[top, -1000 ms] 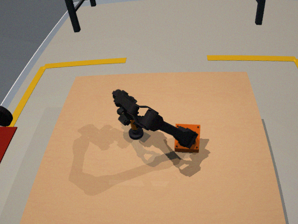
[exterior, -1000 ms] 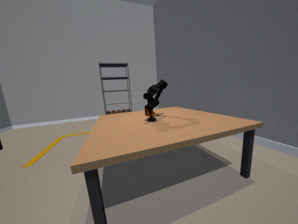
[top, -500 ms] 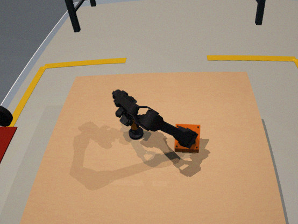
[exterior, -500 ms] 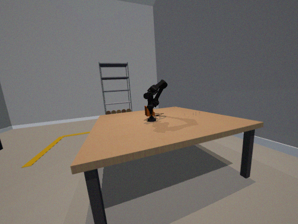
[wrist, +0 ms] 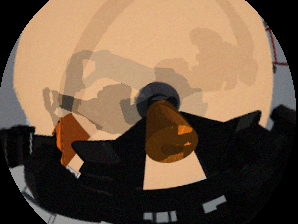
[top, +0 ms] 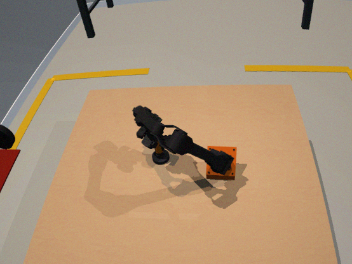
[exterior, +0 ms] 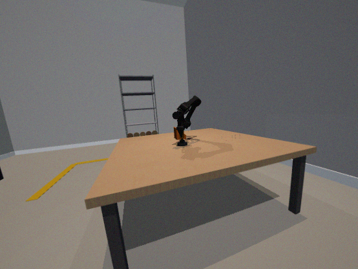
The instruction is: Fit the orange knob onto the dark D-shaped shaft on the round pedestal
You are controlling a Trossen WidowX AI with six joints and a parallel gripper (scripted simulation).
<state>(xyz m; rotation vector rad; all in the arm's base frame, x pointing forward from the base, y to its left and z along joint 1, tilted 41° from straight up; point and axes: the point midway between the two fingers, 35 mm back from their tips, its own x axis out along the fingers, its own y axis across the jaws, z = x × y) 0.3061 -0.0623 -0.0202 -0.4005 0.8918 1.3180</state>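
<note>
My gripper tip is now 20 mm below the orange knob. Round my gripper tip: pedestal (40 mm below).
</note>
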